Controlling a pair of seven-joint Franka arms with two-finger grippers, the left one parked.
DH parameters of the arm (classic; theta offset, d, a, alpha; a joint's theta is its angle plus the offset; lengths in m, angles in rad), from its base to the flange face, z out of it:
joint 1: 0 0.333 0 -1.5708
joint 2: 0 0 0 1.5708
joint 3: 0 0.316 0.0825 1.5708
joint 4: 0 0 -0.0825 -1.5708
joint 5: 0 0.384 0 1.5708
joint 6: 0 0 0.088 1.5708
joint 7: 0 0.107 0 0
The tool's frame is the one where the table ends.
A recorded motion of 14 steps. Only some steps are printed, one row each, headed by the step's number.
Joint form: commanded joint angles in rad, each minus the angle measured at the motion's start. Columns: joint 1, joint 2, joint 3, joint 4, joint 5, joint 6, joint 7.
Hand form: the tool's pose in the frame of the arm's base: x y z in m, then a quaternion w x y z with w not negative. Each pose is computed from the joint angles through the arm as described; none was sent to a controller.
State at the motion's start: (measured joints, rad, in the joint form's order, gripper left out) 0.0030 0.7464 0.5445 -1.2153 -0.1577 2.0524 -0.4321
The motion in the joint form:
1: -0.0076 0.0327 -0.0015 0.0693 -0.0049 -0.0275 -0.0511
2: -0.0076 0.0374 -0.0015 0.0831 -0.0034 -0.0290 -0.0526
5: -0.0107 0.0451 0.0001 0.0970 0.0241 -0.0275 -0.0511
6: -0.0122 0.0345 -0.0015 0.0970 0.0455 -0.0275 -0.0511
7: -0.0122 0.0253 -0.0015 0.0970 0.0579 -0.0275 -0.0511
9: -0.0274 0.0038 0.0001 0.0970 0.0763 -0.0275 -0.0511
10: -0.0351 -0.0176 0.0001 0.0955 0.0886 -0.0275 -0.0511
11: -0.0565 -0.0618 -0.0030 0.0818 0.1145 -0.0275 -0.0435
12: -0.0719 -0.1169 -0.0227 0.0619 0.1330 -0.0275 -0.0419
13: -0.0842 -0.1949 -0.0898 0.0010 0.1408 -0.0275 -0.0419
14: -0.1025 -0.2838 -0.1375 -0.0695 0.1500 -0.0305 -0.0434
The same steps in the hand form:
1: 0.7177 0.2660 0.3979 0.10497 -0.88932 -0.43452 -0.09636
2: 0.7203 0.2643 0.4008 0.10606 -0.88954 -0.43292 -0.10021
5: 0.7232 0.2625 0.4025 0.12042 -0.89154 -0.42403 -0.10423
6: 0.7226 0.2618 0.4102 0.12748 -0.89205 -0.41974 -0.10867
7: 0.7216 0.2624 0.4170 0.13130 -0.89176 -0.41813 -0.11264
9: 0.7228 0.2531 0.4330 0.13495 -0.89360 -0.41000 -0.12319
10: 0.7220 0.2484 0.4478 0.13565 -0.89396 -0.40609 -0.13236
11: 0.7198 0.2349 0.4725 0.13668 -0.89779 -0.39251 -0.14570
12: 0.7159 0.2185 0.4987 0.12652 -0.90159 -0.38171 -0.15942
13: 0.7109 0.1844 0.5137 0.09397 -0.91323 -0.36292 -0.15958
14: 0.6988 0.1545 0.5341 0.06776 -0.92177 -0.34635 -0.16057

